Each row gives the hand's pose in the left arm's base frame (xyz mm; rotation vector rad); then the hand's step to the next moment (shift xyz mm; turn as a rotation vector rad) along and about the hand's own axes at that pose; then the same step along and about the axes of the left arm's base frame.
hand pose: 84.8 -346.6 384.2 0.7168 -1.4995 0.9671
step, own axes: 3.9 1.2 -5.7 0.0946 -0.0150 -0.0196
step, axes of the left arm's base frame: 1.1 5.9 3.7 0.0074 0.0178 0.0959
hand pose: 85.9 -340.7 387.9 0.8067 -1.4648 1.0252
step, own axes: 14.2 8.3 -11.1 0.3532 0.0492 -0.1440
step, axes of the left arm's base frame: -5.3 14.3 12.7 -0.0400 0.1724 0.3414
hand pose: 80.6 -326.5 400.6 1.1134 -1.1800 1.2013
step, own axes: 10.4 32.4 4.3 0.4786 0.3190 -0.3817
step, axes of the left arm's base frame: -32.6 -1.7 10.6 -0.2956 0.4337 0.4484
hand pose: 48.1 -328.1 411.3 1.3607 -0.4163 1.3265
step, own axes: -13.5 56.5 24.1 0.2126 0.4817 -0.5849
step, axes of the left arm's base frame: -40.6 -43.4 20.5 -0.6044 0.4427 0.2409
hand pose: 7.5 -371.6 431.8 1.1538 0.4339 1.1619
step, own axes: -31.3 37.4 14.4 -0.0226 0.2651 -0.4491
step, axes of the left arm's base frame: -19.4 -36.2 30.0 -0.4873 0.1821 0.0433
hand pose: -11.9 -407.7 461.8 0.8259 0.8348 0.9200
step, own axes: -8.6 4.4 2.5 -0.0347 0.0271 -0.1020
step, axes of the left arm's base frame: -2.4 -6.7 7.0 -0.1104 0.0026 -0.0118
